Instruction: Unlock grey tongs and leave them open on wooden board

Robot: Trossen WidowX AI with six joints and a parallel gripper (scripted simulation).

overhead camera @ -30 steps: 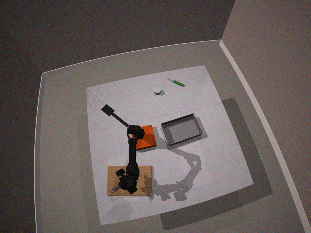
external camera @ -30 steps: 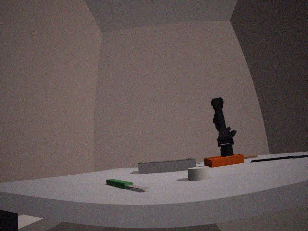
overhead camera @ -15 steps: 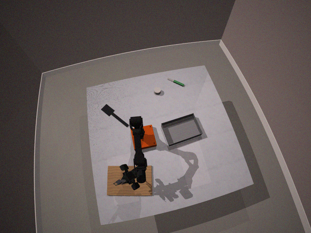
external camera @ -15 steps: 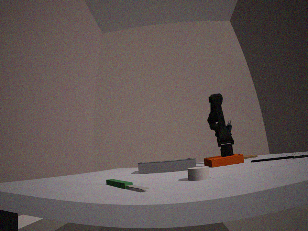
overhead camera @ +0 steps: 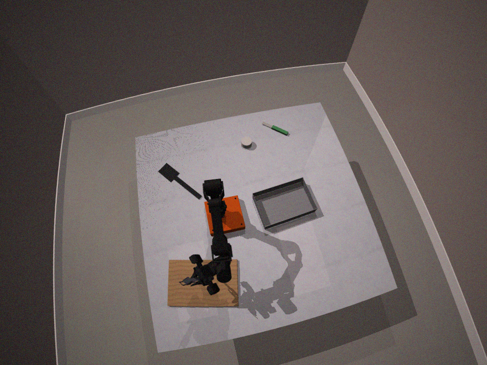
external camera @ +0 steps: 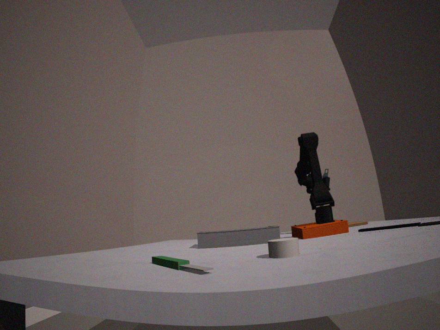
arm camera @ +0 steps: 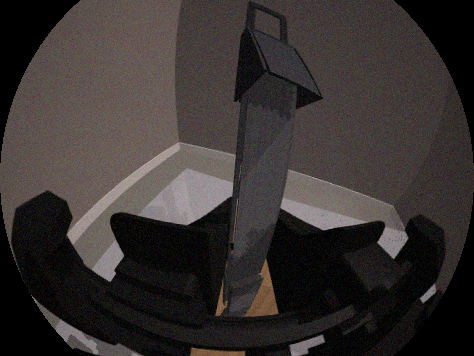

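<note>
The wooden board is 30 mm ahead of my gripper tip, 20 mm to the left of it and 220 mm below it. The rest, counted from my gripper tip: black spatula (90 mm behind, 620 mm to the left, 220 mm below); white cylinder (340 mm ahead, 820 mm to the left, 210 mm below); roasting tin (500 mm ahead, 400 mm to the left, 190 mm below).
</note>
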